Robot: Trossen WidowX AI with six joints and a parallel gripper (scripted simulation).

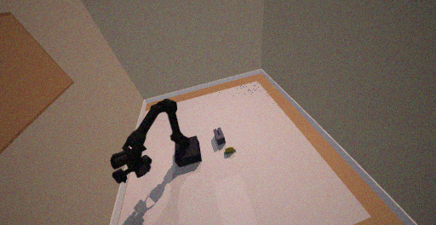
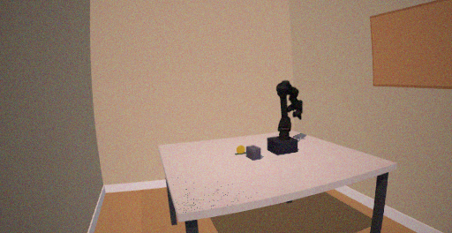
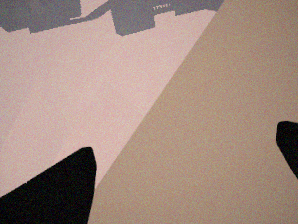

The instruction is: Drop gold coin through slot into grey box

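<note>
Now: gripper tip 560 mm short of the gold coin, 150 mm to the right of it and 180 mm above it.
</note>
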